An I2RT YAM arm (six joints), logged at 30 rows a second.
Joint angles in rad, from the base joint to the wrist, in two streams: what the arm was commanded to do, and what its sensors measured. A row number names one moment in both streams.
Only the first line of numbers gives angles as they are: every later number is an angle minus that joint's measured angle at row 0.
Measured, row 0: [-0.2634, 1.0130, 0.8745, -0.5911, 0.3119, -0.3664]
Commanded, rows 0 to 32: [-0.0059, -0.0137, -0.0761, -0.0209, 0.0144, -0.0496]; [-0.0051, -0.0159, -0.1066, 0.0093, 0.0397, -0.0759]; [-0.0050, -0.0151, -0.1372, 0.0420, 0.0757, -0.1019]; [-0.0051, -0.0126, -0.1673, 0.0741, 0.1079, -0.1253]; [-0.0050, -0.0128, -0.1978, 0.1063, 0.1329, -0.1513]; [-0.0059, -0.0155, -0.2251, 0.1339, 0.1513, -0.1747]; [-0.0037, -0.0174, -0.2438, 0.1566, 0.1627, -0.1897]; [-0.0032, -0.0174, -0.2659, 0.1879, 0.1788, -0.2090]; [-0.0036, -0.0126, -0.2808, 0.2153, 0.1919, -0.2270]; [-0.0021, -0.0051, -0.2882, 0.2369, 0.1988, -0.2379]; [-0.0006, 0.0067, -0.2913, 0.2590, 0.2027, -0.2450]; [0.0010, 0.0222, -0.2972, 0.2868, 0.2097, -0.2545]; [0.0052, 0.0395, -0.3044, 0.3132, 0.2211, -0.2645]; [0.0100, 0.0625, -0.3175, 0.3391, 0.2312, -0.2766]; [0.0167, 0.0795, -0.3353, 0.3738, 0.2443, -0.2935]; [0.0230, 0.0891, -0.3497, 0.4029, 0.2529, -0.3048]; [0.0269, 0.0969, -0.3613, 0.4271, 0.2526, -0.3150]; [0.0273, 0.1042, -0.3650, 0.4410, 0.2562, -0.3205]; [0.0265, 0.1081, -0.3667, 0.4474, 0.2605, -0.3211]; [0.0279, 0.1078, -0.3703, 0.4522, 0.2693, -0.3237]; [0.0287, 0.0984, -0.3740, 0.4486, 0.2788, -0.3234]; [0.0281, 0.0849, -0.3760, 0.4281, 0.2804, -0.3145]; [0.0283, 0.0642, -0.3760, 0.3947, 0.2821, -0.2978]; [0.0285, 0.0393, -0.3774, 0.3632, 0.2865, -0.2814]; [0.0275, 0.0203, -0.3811, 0.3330, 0.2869, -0.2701]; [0.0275, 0.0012, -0.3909, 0.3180, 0.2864, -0.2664]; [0.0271, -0.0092, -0.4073, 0.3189, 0.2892, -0.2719]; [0.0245, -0.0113, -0.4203, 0.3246, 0.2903, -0.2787]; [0.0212, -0.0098, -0.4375, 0.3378, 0.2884, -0.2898]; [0.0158, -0.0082, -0.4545, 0.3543, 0.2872, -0.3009]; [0.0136, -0.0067, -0.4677, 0.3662, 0.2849, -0.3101]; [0.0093, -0.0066, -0.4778, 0.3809, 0.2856, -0.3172]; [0.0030, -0.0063, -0.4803, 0.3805, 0.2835, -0.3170]
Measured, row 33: [0.0149, -0.0069, -0.4566, 0.3716, 0.2784, -0.3033]
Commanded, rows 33 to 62: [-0.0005, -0.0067, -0.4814, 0.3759, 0.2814, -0.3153]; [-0.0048, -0.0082, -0.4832, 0.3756, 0.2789, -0.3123]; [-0.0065, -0.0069, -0.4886, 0.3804, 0.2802, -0.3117]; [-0.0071, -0.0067, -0.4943, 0.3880, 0.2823, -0.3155]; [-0.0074, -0.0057, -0.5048, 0.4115, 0.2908, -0.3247]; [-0.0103, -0.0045, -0.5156, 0.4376, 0.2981, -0.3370]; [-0.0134, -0.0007, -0.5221, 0.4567, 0.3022, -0.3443]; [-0.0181, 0.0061, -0.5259, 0.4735, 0.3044, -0.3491]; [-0.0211, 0.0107, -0.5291, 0.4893, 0.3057, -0.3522]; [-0.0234, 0.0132, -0.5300, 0.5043, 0.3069, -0.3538]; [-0.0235, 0.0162, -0.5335, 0.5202, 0.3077, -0.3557]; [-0.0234, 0.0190, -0.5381, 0.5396, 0.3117, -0.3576]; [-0.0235, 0.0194, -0.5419, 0.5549, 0.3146, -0.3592]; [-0.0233, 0.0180, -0.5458, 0.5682, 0.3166, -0.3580]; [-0.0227, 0.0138, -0.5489, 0.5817, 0.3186, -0.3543]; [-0.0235, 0.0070, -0.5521, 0.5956, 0.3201, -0.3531]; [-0.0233, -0.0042, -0.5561, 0.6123, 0.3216, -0.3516]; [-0.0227, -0.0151, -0.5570, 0.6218, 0.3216, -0.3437]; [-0.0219, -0.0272, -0.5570, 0.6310, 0.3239, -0.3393]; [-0.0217, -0.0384, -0.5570, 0.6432, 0.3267, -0.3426]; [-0.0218, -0.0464, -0.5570, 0.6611, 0.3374, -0.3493]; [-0.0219, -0.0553, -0.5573, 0.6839, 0.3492, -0.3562]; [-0.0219, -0.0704, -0.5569, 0.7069, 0.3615, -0.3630]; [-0.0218, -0.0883, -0.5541, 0.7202, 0.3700, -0.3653]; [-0.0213, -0.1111, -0.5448, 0.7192, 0.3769, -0.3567]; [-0.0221, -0.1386, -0.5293, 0.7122, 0.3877, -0.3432]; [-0.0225, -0.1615, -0.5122, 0.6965, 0.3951, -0.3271]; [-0.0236, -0.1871, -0.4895, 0.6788, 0.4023, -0.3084]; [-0.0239, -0.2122, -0.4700, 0.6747, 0.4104, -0.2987]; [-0.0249, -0.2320, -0.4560, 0.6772, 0.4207, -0.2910]
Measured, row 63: [-0.0195, -0.1736, -0.5272, 0.6271, 0.3654, -0.3380]
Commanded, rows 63 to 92: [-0.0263, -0.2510, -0.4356, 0.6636, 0.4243, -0.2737]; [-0.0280, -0.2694, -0.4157, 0.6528, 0.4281, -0.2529]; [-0.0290, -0.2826, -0.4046, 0.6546, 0.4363, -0.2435]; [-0.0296, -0.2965, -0.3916, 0.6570, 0.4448, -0.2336]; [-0.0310, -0.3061, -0.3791, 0.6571, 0.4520, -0.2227]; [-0.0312, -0.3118, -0.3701, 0.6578, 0.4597, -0.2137]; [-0.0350, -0.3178, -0.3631, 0.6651, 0.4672, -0.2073]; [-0.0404, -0.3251, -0.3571, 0.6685, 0.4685, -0.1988]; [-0.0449, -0.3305, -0.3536, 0.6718, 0.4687, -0.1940]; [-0.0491, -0.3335, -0.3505, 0.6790, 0.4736, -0.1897]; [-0.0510, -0.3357, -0.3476, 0.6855, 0.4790, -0.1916]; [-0.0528, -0.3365, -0.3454, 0.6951, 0.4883, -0.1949]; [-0.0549, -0.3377, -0.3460, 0.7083, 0.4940, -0.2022]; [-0.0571, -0.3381, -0.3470, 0.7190, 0.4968, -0.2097]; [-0.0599, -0.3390, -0.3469, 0.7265, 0.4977, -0.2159]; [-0.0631, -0.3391, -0.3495, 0.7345, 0.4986, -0.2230]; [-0.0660, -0.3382, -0.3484, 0.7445, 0.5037, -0.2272]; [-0.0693, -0.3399, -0.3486, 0.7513, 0.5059, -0.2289]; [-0.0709, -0.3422, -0.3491, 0.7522, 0.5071, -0.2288]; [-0.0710, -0.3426, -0.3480, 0.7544, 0.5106, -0.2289]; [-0.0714, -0.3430, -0.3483, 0.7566, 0.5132, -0.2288]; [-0.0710, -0.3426, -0.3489, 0.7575, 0.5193, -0.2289]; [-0.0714, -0.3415, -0.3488, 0.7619, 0.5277, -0.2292]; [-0.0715, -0.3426, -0.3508, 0.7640, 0.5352, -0.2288]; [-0.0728, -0.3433, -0.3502, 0.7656, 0.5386, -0.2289]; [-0.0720, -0.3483, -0.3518, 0.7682, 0.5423, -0.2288]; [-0.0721, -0.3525, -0.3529, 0.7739, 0.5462, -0.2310]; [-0.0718, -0.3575, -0.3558, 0.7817, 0.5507, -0.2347]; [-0.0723, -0.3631, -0.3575, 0.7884, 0.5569, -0.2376]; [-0.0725, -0.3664, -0.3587, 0.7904, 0.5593, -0.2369]
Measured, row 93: [-0.0664, -0.3384, -0.3772, 0.7000, 0.5214, -0.2312]
